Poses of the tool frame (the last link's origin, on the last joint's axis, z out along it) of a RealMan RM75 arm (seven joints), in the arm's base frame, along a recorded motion.
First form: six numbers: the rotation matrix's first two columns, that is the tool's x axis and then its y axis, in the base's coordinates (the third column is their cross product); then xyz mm.
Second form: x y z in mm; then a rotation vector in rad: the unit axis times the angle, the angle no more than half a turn. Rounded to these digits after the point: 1 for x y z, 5 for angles.
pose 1, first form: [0.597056 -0.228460 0.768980 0.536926 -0.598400 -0.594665 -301.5 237.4 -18.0]
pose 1, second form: [-301.5 237.4 -18.0 -1.93851 -0.24607 -1.08888]
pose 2, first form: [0.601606 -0.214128 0.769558 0.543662 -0.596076 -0.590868 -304.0 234.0 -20.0]
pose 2, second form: [-304.0 234.0 -20.0 -1.94259 -0.26237 -1.07867]
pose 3, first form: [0.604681 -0.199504 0.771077 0.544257 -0.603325 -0.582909 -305.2 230.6 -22.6]
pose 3, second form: [-305.2 230.6 -22.6 -1.95693 -0.27378 -1.07412]
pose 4, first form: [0.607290 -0.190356 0.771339 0.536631 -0.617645 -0.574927 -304.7 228.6 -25.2]
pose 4, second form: [-304.7 228.6 -25.2 -1.97773 -0.27417 -1.07458]
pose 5, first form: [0.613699 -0.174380 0.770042 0.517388 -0.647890 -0.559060 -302.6 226.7 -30.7]
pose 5, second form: [-302.6 226.7 -30.7 -2.02198 -0.26997 -1.07549]
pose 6, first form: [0.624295 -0.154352 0.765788 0.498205 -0.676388 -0.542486 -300.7 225.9 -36.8]
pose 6, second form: [-300.7 225.9 -36.8 -2.06898 -0.26886 -1.06926]
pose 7, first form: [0.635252 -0.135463 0.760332 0.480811 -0.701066 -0.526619 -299.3 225.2 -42.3]
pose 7, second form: [-299.3 225.2 -42.3 -2.11220 -0.26852 -1.06111]
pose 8, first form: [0.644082 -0.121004 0.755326 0.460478 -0.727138 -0.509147 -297.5 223.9 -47.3]
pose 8, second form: [-297.5 223.9 -47.3 -2.15566 -0.26287 -1.05788]
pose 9, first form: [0.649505 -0.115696 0.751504 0.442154 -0.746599 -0.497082 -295.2 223.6 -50.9]
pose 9, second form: [-295.2 223.6 -50.9 -2.18664 -0.25225 -1.05867]
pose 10, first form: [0.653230 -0.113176 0.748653 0.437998 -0.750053 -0.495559 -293.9 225.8 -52.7]
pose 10, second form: [-293.9 225.8 -52.7 -2.19444 -0.25066 -1.05434]
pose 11, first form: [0.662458 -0.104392 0.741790 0.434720 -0.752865 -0.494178 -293.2 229.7 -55.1]
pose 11, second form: [-293.2 229.7 -55.1 -2.20666 -0.25410 -1.03987]
